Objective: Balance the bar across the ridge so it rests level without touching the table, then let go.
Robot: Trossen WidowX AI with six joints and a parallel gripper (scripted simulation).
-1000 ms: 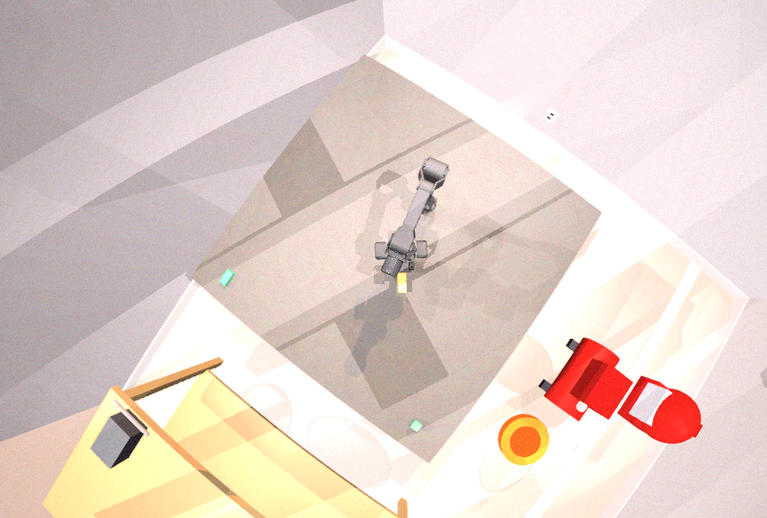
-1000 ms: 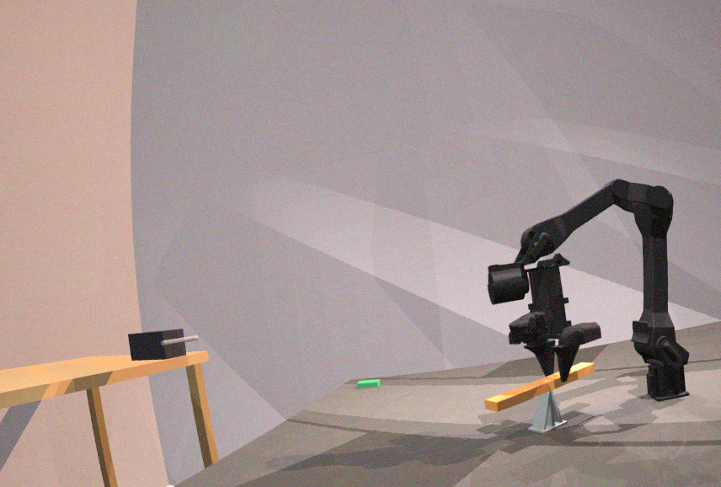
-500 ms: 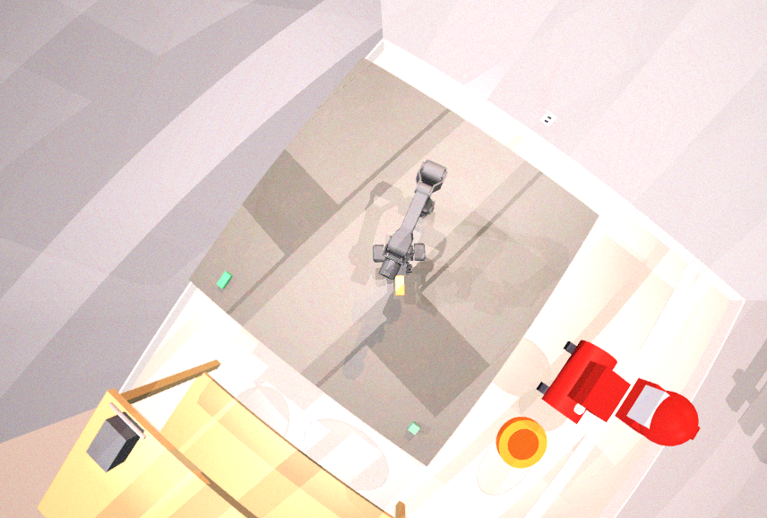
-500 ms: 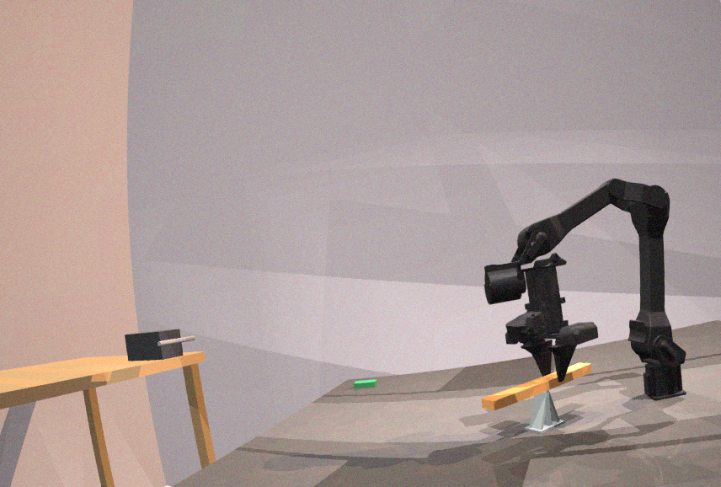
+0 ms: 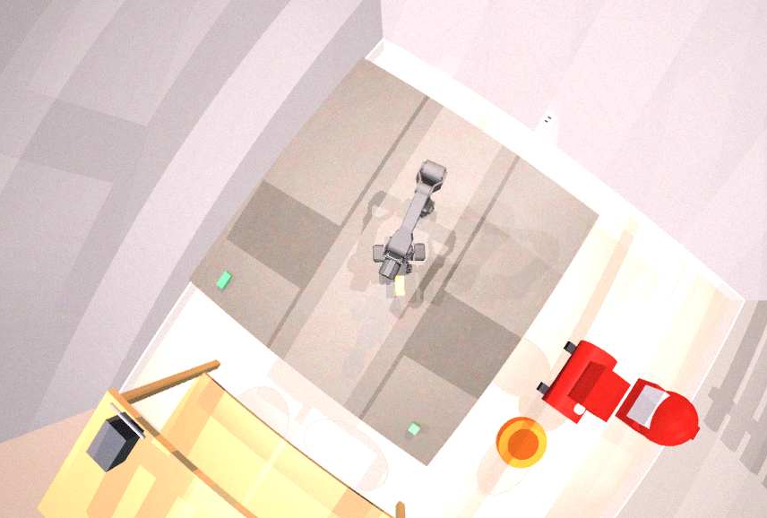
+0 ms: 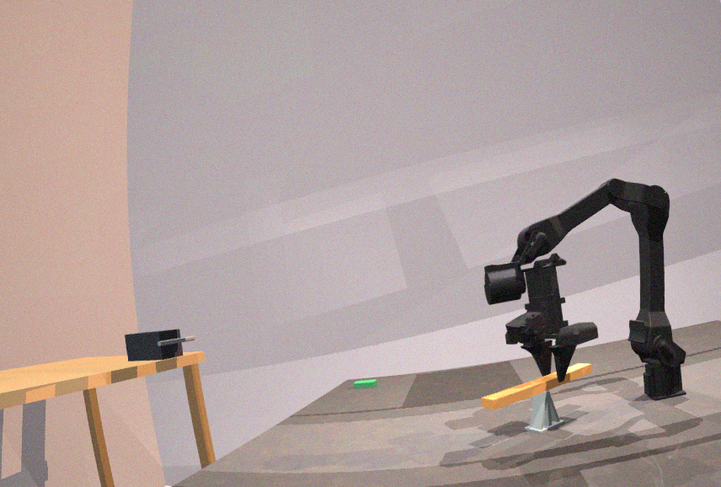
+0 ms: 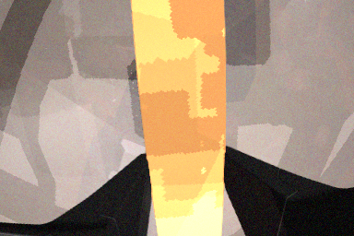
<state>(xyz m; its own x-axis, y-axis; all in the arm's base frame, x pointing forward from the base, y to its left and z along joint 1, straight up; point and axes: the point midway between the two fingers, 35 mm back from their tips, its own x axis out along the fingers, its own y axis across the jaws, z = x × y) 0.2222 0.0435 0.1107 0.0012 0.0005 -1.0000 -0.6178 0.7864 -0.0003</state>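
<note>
Now: the orange bar 3 cm ahead of my gripper tip and 2 cm to the left of it.
</note>
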